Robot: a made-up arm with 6 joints.
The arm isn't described. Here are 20 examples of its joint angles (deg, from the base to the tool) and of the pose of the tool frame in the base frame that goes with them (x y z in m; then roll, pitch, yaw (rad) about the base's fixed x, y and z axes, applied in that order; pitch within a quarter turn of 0, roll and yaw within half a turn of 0).
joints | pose
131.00 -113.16 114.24 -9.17 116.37 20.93 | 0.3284 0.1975 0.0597 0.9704 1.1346 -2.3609
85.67 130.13 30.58 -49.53 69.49 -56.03 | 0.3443 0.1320 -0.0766 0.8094 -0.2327 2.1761
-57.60 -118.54 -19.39 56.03 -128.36 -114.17 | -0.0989 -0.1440 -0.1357 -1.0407 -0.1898 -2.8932
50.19 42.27 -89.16 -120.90 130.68 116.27 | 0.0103 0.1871 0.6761 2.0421 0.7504 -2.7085
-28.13 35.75 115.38 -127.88 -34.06 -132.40 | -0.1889 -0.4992 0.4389 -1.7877 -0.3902 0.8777
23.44 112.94 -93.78 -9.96 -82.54 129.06 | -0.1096 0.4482 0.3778 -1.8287 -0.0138 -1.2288
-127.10 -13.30 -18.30 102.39 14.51 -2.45 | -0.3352 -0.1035 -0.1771 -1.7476 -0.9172 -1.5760
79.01 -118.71 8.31 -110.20 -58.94 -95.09 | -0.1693 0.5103 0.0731 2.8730 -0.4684 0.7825
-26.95 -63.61 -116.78 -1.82 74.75 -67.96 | 0.1184 0.0006 -0.1990 -2.1025 -0.9273 -1.5402
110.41 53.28 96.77 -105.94 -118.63 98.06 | -0.2683 -0.1345 -0.5099 -1.2784 0.0004 0.4724
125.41 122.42 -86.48 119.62 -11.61 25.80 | -0.0326 -0.4592 0.1319 -1.4695 0.8627 0.3951
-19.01 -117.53 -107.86 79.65 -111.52 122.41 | 0.1865 0.0923 0.1257 -3.1147 0.6902 0.0895
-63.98 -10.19 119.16 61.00 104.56 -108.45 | -0.0917 -0.3490 0.2439 0.7171 0.3739 -2.9817
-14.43 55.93 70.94 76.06 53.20 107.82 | -0.0182 -0.0091 0.5075 -1.6464 0.6212 -1.5010
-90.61 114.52 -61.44 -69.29 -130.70 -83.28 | 0.3488 0.1681 -0.2618 0.9600 0.0235 0.2967
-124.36 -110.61 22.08 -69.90 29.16 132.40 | -0.4293 -0.1538 0.3143 1.2848 -0.5168 -0.0038
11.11 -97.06 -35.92 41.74 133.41 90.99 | -0.0922 -0.0750 -0.1632 1.9486 -0.6722 1.7024
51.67 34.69 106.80 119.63 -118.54 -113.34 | -0.0565 -0.2574 -0.0649 -1.8961 0.3924 0.9893
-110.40 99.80 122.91 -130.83 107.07 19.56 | -0.2744 0.2634 0.5269 0.7027 -0.1407 1.6135
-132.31 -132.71 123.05 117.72 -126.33 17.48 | 0.2022 0.1482 0.2793 -1.8513 -0.1951 -1.5266
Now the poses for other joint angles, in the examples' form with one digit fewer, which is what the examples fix.
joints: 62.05 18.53 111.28 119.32 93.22 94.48
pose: -0.481 -0.129 -0.204 1.494 -0.287 0.271
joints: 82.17 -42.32 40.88 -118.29 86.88 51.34
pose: -0.228 -0.302 -0.303 -0.562 0.230 2.535
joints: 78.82 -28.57 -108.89 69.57 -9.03 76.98
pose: 0.094 0.512 0.021 -1.077 -0.226 -2.150
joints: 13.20 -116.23 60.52 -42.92 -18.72 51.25
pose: -0.312 -0.166 -0.356 -3.070 -0.699 -1.318
